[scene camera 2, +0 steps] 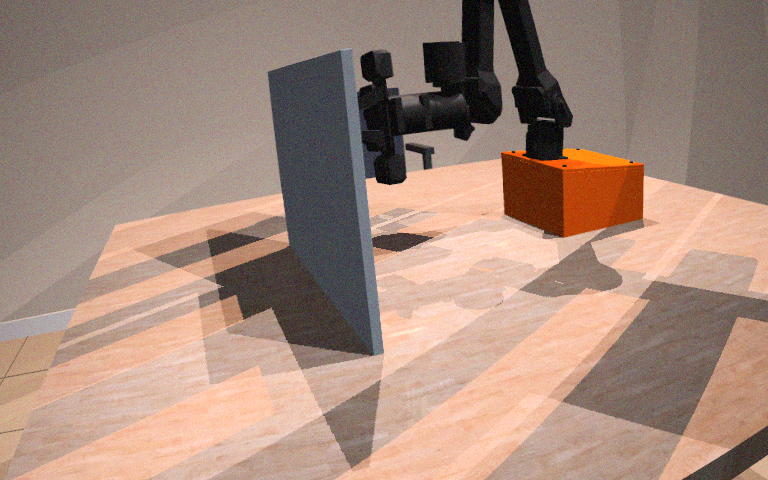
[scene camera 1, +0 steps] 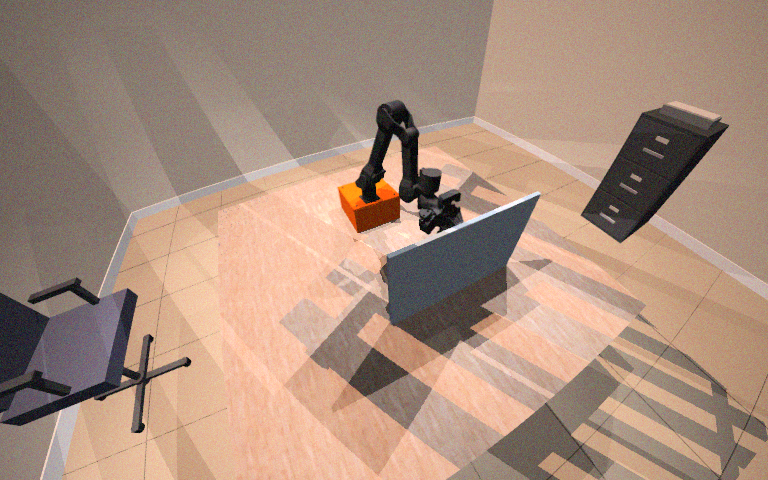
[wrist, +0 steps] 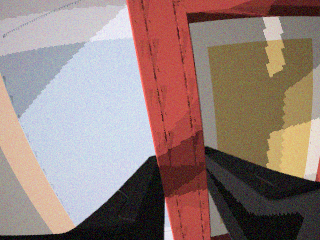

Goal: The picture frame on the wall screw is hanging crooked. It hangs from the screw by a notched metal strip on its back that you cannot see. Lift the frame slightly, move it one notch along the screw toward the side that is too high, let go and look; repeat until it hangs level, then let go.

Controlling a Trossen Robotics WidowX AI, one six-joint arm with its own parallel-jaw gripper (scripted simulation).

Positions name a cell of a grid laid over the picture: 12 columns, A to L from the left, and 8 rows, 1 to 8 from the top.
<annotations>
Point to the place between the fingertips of my gripper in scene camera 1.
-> H4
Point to a picture frame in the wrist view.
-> I3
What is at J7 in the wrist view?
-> My gripper.
</annotations>
